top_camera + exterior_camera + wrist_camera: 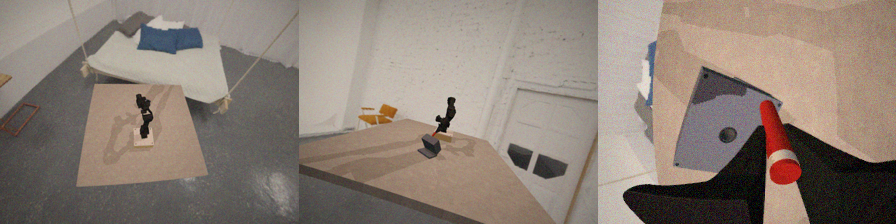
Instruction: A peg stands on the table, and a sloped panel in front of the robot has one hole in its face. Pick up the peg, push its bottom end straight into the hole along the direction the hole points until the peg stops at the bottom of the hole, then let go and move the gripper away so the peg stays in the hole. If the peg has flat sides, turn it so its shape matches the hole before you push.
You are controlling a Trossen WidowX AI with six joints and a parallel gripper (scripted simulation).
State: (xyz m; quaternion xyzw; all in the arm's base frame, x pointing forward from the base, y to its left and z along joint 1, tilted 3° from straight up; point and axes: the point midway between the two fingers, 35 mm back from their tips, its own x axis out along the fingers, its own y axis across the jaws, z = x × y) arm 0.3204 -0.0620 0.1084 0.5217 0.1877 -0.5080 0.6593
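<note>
The grey sloped panel lies 100 mm ahead of my gripper tip, 10 mm to the right of it and 60 mm below it. Round my gripper tip: red peg 10 mm behind, 10 mm to the left, 10 mm above.
</note>
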